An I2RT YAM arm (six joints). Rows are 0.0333 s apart.
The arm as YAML. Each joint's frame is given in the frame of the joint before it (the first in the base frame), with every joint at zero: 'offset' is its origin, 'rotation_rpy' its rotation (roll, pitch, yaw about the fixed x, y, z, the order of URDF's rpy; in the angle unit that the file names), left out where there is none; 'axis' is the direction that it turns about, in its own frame. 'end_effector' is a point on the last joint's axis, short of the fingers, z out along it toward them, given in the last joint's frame.
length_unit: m
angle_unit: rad
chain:
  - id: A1
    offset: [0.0, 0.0, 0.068]
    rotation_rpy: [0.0, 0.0, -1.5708]
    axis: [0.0, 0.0, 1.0]
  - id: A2
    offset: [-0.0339, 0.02, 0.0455]
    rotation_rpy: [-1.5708, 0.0, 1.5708]
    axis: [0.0, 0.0, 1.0]
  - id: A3
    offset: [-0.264, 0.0, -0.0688]
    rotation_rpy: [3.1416, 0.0, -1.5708]
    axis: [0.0, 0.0, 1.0]
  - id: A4
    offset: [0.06, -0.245, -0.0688]
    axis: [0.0, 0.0, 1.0]
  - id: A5
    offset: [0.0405, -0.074, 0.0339]
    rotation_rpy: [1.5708, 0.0, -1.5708]
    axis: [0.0, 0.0, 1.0]
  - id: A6
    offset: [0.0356, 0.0, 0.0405]
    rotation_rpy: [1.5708, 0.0, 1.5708]
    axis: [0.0, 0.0, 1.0]
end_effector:
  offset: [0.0, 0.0, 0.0]
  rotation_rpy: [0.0, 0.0, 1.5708]
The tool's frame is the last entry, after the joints.
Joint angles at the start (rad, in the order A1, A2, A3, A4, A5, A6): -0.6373, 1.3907, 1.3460, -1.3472, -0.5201, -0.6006
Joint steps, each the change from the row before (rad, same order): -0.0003, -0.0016, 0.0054, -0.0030, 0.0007, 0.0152; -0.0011, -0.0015, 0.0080, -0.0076, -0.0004, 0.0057; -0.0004, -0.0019, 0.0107, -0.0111, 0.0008, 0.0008; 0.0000, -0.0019, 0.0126, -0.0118, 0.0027, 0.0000; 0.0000, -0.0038, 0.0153, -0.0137, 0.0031, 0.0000; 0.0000, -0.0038, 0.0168, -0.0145, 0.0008, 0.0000; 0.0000, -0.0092, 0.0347, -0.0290, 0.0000, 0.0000; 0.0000, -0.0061, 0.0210, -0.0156, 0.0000, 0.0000; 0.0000, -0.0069, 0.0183, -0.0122, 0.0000, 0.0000; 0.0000, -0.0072, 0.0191, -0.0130, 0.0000, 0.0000; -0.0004, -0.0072, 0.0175, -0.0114, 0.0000, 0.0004; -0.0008, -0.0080, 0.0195, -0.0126, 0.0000, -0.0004; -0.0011, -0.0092, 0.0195, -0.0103, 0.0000, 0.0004; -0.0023, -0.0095, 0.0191, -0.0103, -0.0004, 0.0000; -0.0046, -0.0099, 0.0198, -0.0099, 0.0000, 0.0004; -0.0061, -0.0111, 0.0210, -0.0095, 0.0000, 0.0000
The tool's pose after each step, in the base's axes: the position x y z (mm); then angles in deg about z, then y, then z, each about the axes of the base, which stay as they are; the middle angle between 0 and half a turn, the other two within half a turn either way. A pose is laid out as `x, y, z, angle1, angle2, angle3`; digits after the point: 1 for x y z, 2 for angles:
202.1, -127.7, 320.7, 36.02, 148.61, 35.82
201.4, -127.6, 323.0, 36.16, 148.55, 35.60
200.6, -127.0, 326.1, 36.02, 148.57, 35.42
199.7, -126.5, 329.5, 35.65, 148.67, 35.07
198.3, -125.6, 334.1, 34.98, 148.73, 34.46
196.9, -124.6, 339.0, 34.32, 148.66, 33.89
193.6, -122.1, 349.4, 32.78, 148.37, 32.58
191.5, -120.5, 355.8, 31.62, 148.13, 31.58
189.3, -118.9, 361.7, 30.32, 147.84, 30.48
186.9, -117.1, 367.7, 29.01, 147.54, 29.38
184.4, -115.4, 373.4, 27.74, 147.22, 28.27
181.5, -113.5, 379.6, 26.31, 146.85, 27.04
178.4, -111.4, 386.0, 24.62, 146.38, 25.55
174.9, -109.4, 392.3, 22.99, 145.86, 24.07
171.0, -107.6, 398.8, 21.27, 145.30, 22.37
166.4, -105.7, 405.7, 19.34, 144.62, 20.44

